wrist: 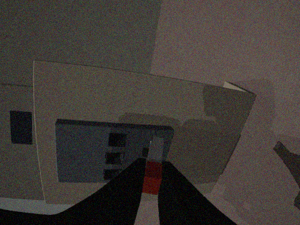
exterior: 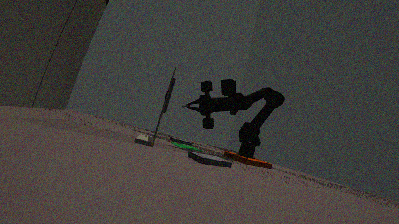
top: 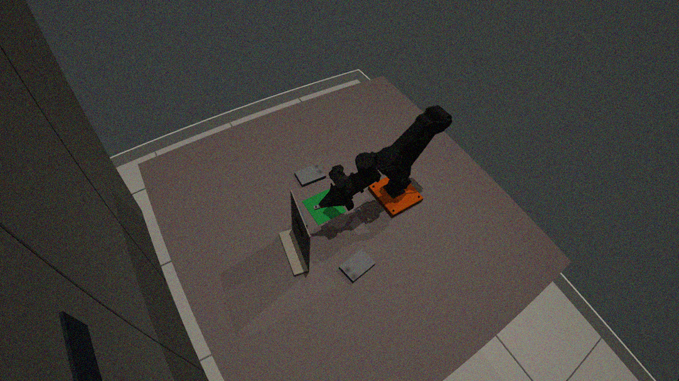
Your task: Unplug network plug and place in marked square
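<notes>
Now: the green marked square 16 cm below my gripper tip, 8 cm to the right of it and 8 cm behind it. Round my gripper tip: upright panel: 10 cm ahead, 5 cm below, 3 cm to the left; grey network plug: 1 cm ahead.
</notes>
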